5 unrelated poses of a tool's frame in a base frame.
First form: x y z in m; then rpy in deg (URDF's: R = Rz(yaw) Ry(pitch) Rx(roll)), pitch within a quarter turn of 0, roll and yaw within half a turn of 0.
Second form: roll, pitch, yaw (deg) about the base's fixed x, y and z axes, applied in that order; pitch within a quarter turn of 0, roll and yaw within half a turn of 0; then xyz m. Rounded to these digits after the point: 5 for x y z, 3 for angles.
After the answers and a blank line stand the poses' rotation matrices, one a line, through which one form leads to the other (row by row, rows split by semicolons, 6 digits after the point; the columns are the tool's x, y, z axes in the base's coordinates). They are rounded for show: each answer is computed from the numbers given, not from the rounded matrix.
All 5 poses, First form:
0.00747, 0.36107, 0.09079, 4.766, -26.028, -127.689
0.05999, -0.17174, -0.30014, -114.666, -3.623, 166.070
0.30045, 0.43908, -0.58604, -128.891, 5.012, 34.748
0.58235, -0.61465, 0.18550, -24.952, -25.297, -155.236
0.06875, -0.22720, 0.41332, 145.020, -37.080, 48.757
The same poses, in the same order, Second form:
4.766, -26.028, -127.689, 0.00747, 0.36107, 0.09079
-114.666, -3.623, 166.070, 0.05999, -0.17174, -0.30014
-128.891, 5.012, 34.748, 0.30045, 0.43908, -0.58604
-24.952, -25.297, -155.236, 0.58235, -0.61465, 0.18550
145.020, -37.080, 48.757, 0.06875, -0.22720, 0.41332

-0.549369 0.810895 0.201600; -0.711083 -0.580410 0.396845; 0.438810 0.074660 0.895473
-0.968651 0.044729 -0.244366; 0.240255 0.418879 -0.875681; 0.063191 -0.906940 -0.416494
0.818525 0.301976 -0.488699; 0.567789 -0.554633 0.608274; -0.087364 -0.775366 -0.625440
-0.820964 0.216096 0.528508; -0.378713 -0.898795 -0.220779; 0.427311 -0.381405 0.819717
0.525949 0.388214 0.756748; 0.599878 -0.800065 -0.006487; 0.602930 0.457368 -0.653675

